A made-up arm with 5 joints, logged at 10 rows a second.
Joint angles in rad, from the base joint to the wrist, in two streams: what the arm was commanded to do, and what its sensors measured. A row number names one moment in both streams.
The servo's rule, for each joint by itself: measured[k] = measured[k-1] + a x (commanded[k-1-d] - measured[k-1]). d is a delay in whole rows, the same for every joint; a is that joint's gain. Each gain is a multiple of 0.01, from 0.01 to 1. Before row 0 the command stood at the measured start. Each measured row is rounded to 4 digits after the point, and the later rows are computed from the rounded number. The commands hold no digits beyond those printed.
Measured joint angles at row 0:
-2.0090, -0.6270, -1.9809, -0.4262, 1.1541
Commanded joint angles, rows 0 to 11:
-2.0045, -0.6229, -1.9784, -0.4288, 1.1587
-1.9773, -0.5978, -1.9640, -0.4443, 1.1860
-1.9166, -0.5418, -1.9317, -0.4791, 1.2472
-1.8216, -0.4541, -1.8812, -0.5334, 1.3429
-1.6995, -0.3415, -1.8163, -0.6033, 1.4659
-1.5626, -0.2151, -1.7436, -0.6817, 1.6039
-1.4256, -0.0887, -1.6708, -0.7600, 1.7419
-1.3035, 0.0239, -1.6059, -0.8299, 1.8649
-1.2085, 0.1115, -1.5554, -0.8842, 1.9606
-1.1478, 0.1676, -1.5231, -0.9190, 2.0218
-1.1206, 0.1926, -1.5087, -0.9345, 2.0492
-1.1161, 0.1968, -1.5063, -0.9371, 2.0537
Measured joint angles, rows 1 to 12:
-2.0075, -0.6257, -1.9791, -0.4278, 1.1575
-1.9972, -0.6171, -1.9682, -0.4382, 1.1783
-1.9698, -0.5938, -1.9419, -0.4640, 1.2286
-1.9194, -0.5505, -1.8982, -0.5077, 1.3120
-1.8446, -0.4857, -1.8392, -0.5679, 1.4243
-1.7487, -0.4018, -1.7704, -0.6396, 1.5554
-1.6388, -0.3047, -1.6987, -0.7155, 1.6915
-1.5248, -0.2028, -1.6319, -0.7876, 1.8181
-1.4173, -0.1054, -1.5768, -0.8485, 1.9221
-1.3257, -0.0208, -1.5381, -0.8929, 1.9949
-1.2560, 0.0454, -1.5169, -0.9191, 2.0345
-1.2084, 0.0923, -1.5093, -0.9304, 2.0485
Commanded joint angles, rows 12 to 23:
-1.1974, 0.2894, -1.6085, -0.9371, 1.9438
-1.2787, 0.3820, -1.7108, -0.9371, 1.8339
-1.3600, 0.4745, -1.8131, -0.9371, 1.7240
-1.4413, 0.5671, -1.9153, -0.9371, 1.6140
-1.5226, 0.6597, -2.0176, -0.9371, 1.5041
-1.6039, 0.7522, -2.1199, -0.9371, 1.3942
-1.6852, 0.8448, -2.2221, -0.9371, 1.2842
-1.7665, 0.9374, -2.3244, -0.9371, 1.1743
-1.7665, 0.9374, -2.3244, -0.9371, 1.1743
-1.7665, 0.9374, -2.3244, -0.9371, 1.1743
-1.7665, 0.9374, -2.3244, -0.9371, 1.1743
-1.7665, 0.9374, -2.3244, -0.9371, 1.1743
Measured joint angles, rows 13 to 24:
-1.2047, 0.1534, -1.5807, -0.9346, 1.9721
-1.2299, 0.2243, -1.6744, -0.9362, 1.8712
-1.2741, 0.3019, -1.7743, -0.9368, 1.7637
-1.3309, 0.3841, -1.8758, -0.9370, 1.6544
-1.3961, 0.4695, -1.9779, -0.9371, 1.5447
-1.4668, 0.5571, -2.0801, -0.9371, 1.4348
-1.5411, 0.6463, -2.1823, -0.9371, 1.3249
-1.6177, 0.7365, -2.2846, -0.9371, 1.2150
-1.6683, 0.7988, -2.3133, -0.9371, 1.1853
-1.7017, 0.8418, -2.3213, -0.9371, 1.1773
-1.7237, 0.8714, -2.3235, -0.9371, 1.1751
-1.7383, 0.8919, -2.3241, -0.9371, 1.1745

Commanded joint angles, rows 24 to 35:
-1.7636, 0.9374, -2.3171, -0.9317, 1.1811
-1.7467, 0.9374, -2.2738, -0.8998, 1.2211
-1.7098, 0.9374, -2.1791, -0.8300, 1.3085
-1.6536, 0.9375, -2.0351, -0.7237, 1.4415
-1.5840, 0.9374, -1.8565, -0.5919, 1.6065
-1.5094, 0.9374, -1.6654, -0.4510, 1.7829
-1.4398, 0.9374, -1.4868, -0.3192, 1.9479
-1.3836, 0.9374, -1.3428, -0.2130, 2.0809
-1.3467, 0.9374, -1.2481, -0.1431, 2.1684
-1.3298, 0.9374, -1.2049, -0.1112, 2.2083
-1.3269, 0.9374, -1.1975, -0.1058, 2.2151
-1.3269, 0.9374, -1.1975, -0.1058, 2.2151
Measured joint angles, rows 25 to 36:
-1.7469, 0.9060, -2.3191, -0.9337, 1.1793
-1.7468, 0.9157, -2.2865, -0.9123, 1.2098
-1.7342, 0.9224, -2.2092, -0.8605, 1.2819
-1.7068, 0.9271, -2.0838, -0.7743, 1.3984
-1.6650, 0.9303, -1.9201, -0.6594, 1.5503
-1.6121, 0.9325, -1.7367, -0.5281, 1.7201
-1.5535, 0.9340, -1.5568, -0.3965, 1.8864
-1.4957, 0.9351, -1.4027, -0.2809, 2.0284
-1.4450, 0.9358, -1.2914, -0.1941, 2.1306
-1.4058, 0.9363, -1.2291, -0.1419, 2.1873
-1.3790, 0.9366, -1.2063, -0.1192, 2.2076
-1.3613, 0.9368, -1.2000, -0.1108, 2.2131

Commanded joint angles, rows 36 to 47:
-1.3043, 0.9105, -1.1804, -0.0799, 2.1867
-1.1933, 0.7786, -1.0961, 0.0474, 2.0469
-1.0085, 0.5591, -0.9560, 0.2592, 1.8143
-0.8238, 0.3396, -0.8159, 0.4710, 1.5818
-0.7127, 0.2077, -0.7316, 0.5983, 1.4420
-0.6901, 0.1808, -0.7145, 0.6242, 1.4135
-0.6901, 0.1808, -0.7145, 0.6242, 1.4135
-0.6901, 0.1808, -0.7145, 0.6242, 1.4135
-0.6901, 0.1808, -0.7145, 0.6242, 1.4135
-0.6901, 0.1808, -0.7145, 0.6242, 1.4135
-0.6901, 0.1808, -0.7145, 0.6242, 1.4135
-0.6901, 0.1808, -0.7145, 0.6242, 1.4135
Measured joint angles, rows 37 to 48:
-1.3419, 0.9286, -1.1859, -0.0913, 2.1938
-1.2914, 0.8821, -1.1212, -0.0039, 2.0866
-1.1952, 0.7820, -1.0023, 0.1619, 1.8878
-1.0689, 0.6449, -0.8681, 0.3566, 1.6644
-0.9478, 0.5094, -0.7698, 0.5089, 1.5020
-0.8602, 0.4075, -0.7300, 0.5815, 1.4374
-0.8024, 0.3372, -0.7188, 0.6084, 1.4200
-0.7642, 0.2887, -0.7157, 0.6184, 1.4153
-0.7390, 0.2553, -0.7148, 0.6221, 1.4140
-0.7224, 0.2322, -0.7146, 0.6234, 1.4136
-0.7114, 0.2163, -0.7145, 0.6239, 1.4135
-0.7042, 0.2053, -0.7145, 0.6241, 1.4135

